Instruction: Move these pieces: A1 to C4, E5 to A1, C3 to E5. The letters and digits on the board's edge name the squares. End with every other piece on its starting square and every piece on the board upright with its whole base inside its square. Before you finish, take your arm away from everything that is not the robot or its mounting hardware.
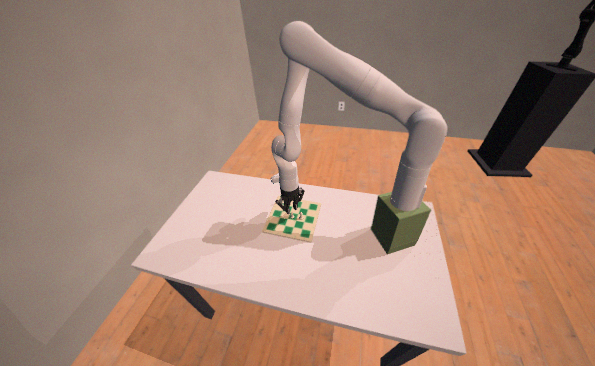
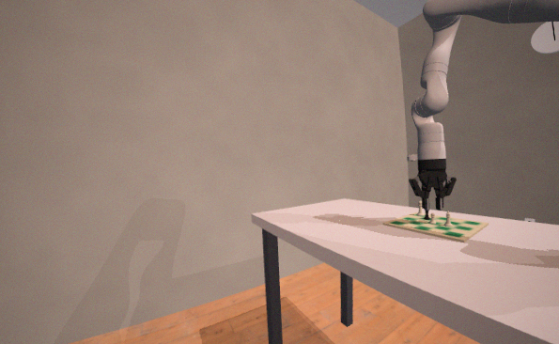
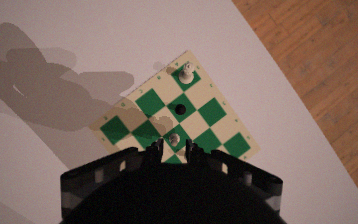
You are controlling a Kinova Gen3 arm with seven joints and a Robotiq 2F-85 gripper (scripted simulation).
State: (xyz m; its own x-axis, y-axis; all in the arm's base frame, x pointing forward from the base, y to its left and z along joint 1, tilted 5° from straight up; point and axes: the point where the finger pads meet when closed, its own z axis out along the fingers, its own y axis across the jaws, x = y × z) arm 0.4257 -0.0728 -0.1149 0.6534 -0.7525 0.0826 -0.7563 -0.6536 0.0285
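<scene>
Right now my hand is 60 mm above the chessboard. The rest, counted from my hand: black pawn (30 mm ahead, 40 mm to the right, 50 mm below); then tall white piece (60 mm ahead, 90 mm to the right, 30 mm below).
</scene>
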